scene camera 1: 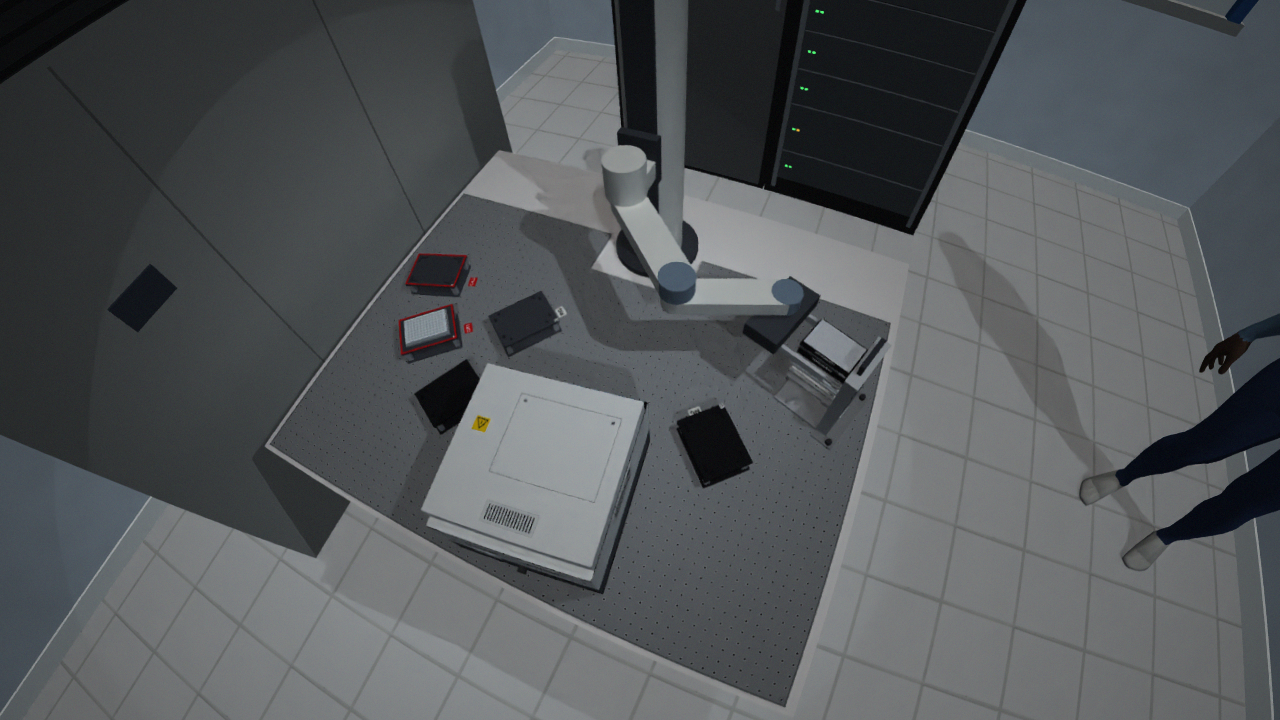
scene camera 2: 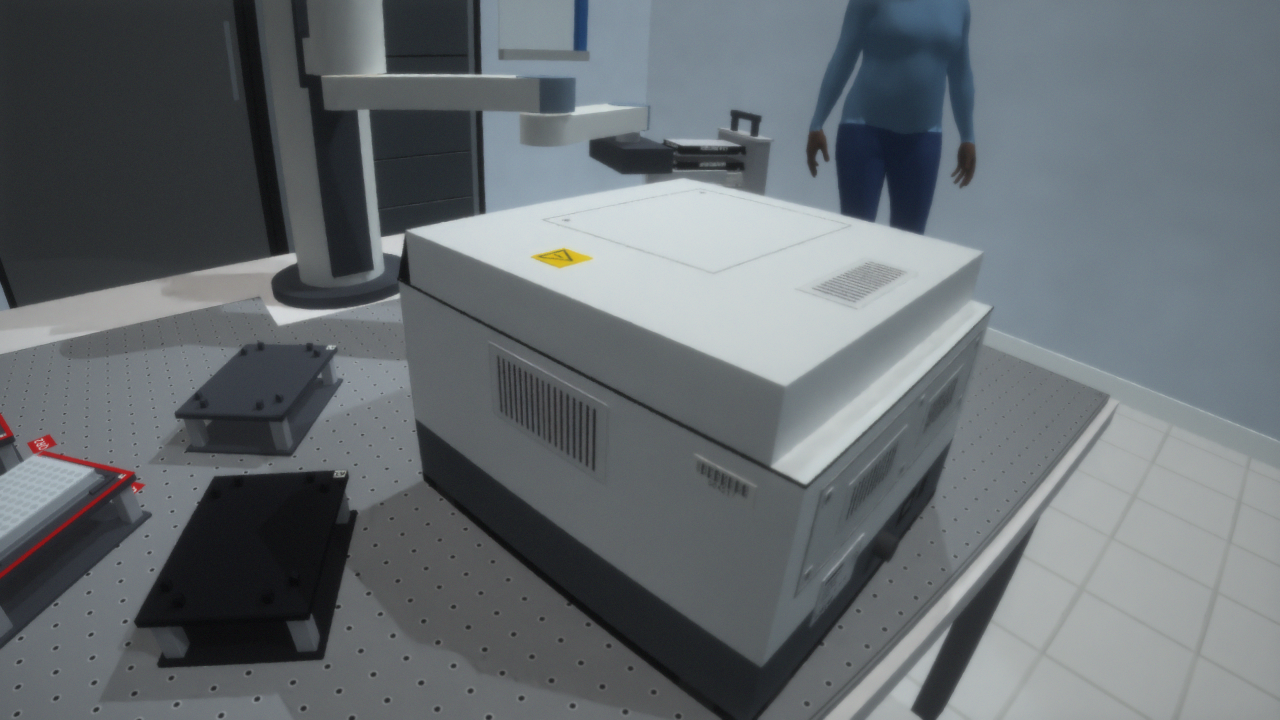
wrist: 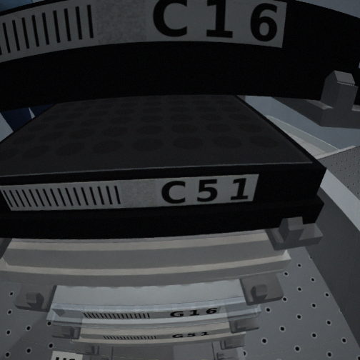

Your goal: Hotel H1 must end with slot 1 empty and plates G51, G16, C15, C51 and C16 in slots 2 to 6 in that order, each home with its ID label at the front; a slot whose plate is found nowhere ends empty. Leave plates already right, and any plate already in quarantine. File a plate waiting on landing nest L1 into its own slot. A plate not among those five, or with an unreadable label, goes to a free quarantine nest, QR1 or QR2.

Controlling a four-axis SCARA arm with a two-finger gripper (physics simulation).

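Frame: origin at the arm's base, x left, y back, z up, level; centimetres.
Seen in the pictures: gripper, fingertip midpoint: [scene camera 2: 711, 170]; arm's base, link origin: [scene camera 2: 344, 283].
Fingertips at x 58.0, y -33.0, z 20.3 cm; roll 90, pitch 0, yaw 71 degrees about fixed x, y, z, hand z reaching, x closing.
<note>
Offsets run from my fingertips to a thing's top centre. "spot": to the spot under its first point.
My gripper [scene camera 1: 781, 315] [scene camera 2: 631, 154] is at the hotel [scene camera 1: 845, 410] [scene camera 2: 756, 162], its fingertips hidden. It appears shut on the pale plate [wrist: 140, 257] between C51 and G16, which sits slightly above its support tabs in the wrist view. No ID label shows on this plate's front. Black plates C16 [wrist: 150, 67] and C51 [wrist: 150, 220] are above it, pale plates G16 [wrist: 160, 315] and G51 [wrist: 165, 337] below; all four labels face front. A red-rimmed quarantine nest {spot: dx -107.5, dy -30.0, dz -14.0 cm} [scene camera 1: 401, 345] bears a white plate {dx -103.6, dy -22.6, dz -12.6 cm} [scene camera 1: 426, 328]; the other red-rimmed nest {dx -114.1, dy -3.8, dz -13.4 cm} [scene camera 1: 436, 269] is empty.
A large white instrument {dx -49.7, dy -47.2, dz +6.5 cm} [scene camera 1: 546, 447] [scene camera 2: 680, 358] stands on the perforated table. Low nests stand around it: a grey one {dx -79.5, dy -9.2, dz -13.0 cm} [scene camera 1: 525, 320] [scene camera 2: 259, 380], a black one {dx -85.8, dy -36.3, dz -13.0 cm} [scene camera 1: 447, 394] [scene camera 2: 250, 546] and another black one {dx -20.2, dy -22.6, dz -13.6 cm} [scene camera 1: 713, 444]. Their small tags are unreadable. A person stands beyond the table.
</note>
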